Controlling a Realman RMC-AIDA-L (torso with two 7-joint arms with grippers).
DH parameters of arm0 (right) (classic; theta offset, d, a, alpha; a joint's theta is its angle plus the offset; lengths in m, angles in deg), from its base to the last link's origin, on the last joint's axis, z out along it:
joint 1: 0 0.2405 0 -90
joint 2: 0 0 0 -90
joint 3: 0 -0.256 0 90
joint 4: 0 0 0 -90
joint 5: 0 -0.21 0 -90
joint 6: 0 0 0 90
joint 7: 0 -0.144 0 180
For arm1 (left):
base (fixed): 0 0 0 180
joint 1: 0 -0.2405 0 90
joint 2: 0 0 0 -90
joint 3: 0 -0.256 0 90
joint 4: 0 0 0 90
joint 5: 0 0.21 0 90
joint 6: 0 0 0 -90
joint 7: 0 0.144 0 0
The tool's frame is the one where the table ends.
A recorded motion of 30 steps. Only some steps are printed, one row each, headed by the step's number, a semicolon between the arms.
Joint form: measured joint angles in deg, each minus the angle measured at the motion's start. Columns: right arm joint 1, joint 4, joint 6, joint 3, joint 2, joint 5, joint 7; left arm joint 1, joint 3, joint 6, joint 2, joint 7, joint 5, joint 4.
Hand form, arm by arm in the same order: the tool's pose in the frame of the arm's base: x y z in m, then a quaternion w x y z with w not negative. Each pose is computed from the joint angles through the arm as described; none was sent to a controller.
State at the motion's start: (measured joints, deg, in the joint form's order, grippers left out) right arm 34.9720 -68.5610 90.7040 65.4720 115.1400 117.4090 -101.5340; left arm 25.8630 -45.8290 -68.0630 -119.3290 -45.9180 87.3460 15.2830
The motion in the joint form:
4: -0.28 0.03 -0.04 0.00 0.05 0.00 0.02; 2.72 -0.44 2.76 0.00 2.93 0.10 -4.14
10: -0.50 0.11 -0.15 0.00 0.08 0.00 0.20; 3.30 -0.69 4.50 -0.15 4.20 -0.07 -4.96
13: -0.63 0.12 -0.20 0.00 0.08 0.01 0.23; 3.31 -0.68 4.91 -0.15 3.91 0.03 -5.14
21: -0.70 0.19 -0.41 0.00 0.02 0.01 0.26; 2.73 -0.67 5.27 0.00 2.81 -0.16 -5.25
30: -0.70 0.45 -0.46 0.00 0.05 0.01 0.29; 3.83 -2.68 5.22 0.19 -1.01 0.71 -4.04
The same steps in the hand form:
4: 0.1590 0.3623 0.0313 0.08399 -0.99300 0.05719 0.06023; -0.3114 0.3202 -0.0616 0.31451 -0.89647 -0.21075 -0.23025
10: 0.1605 0.3618 0.0310 0.08463 -0.99288 0.05821 0.06029; -0.3122 0.3216 -0.0660 0.31749 -0.89920 -0.20829 -0.21738
13: 0.1614 0.3616 0.0310 0.08511 -0.99279 0.05918 0.06015; -0.3134 0.3212 -0.0668 0.31719 -0.89881 -0.21290 -0.21495
21: 0.1622 0.3620 0.0313 0.08698 -0.99259 0.06007 0.05993; -0.3182 0.3186 -0.0657 0.31901 -0.89465 -0.22817 -0.21393
30: 0.1629 0.3619 0.0306 0.08611 -0.99254 0.06181 0.06021; -0.3109 0.3250 -0.0656 0.29953 -0.90069 -0.23000 -0.21479

